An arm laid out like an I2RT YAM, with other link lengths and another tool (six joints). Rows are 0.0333 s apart.
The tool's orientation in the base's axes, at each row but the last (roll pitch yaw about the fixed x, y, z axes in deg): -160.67, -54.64, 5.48; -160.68, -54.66, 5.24; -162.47, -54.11, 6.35; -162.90, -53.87, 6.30; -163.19, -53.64, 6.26; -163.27, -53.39, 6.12; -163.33, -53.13, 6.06; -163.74, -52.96, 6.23; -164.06, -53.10, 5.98; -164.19, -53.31, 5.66
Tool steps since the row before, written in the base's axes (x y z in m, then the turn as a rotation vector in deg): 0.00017, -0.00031, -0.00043, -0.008, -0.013, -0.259; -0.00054, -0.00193, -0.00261, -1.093, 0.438, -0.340; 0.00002, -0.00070, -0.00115, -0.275, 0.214, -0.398; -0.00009, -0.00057, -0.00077, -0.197, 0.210, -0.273; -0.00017, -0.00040, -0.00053, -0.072, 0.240, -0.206; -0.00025, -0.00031, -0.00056, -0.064, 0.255, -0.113; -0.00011, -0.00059, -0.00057, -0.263, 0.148, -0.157; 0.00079, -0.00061, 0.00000, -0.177, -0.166, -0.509; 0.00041, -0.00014, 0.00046, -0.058, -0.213, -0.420; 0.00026, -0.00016, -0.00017, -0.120, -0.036, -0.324
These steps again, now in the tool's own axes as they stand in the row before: -0.00027, 0.00043, 0.00023, -0.217, 0.059, 0.130; -0.00254, 0.00207, 0.00026, -0.884, -0.724, -0.444; -0.00097, 0.00085, 0.00039, -0.469, -0.222, 0.103; -0.00071, 0.00063, 0.00015, -0.322, -0.214, 0.088; -0.00055, 0.00040, 0.00003, -0.193, -0.211, 0.153; -0.00062, 0.00030, 0.00002, -0.112, -0.238, 0.111; -0.00056, 0.00061, 0.00003, -0.273, -0.197, -0.048; 0.00043, 0.00083, 0.00036, -0.523, 0.182, 0.105; 0.00060, 0.00019, -0.00001, -0.384, 0.250, 0.125; 0.00001, 0.00026, 0.00023, -0.333, 0.049, 0.085
